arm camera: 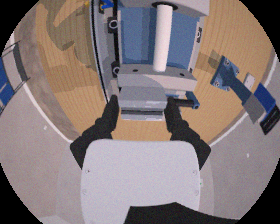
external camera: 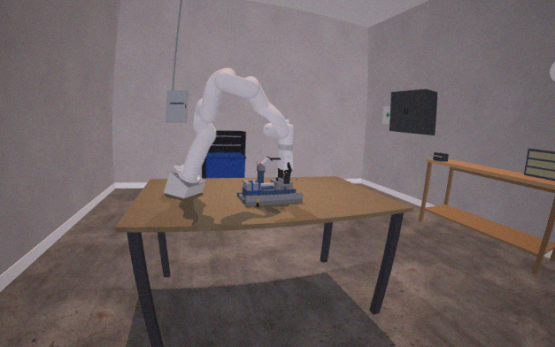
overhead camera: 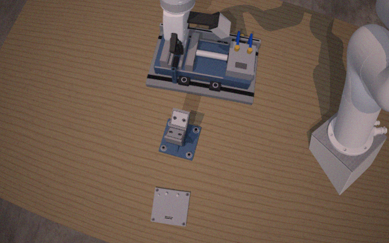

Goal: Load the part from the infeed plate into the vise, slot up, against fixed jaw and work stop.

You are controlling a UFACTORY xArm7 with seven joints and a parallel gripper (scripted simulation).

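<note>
The part is 10 mm below my hand. Also, from my hand: fixed jaw 30 mm below, 30 mm ahead, 10 mm to the left; then work stop 70 mm to the left, 20 mm below, 10 mm ahead; then moving jaw 30 mm to the left, 30 mm below, 30 mm behind.
</note>
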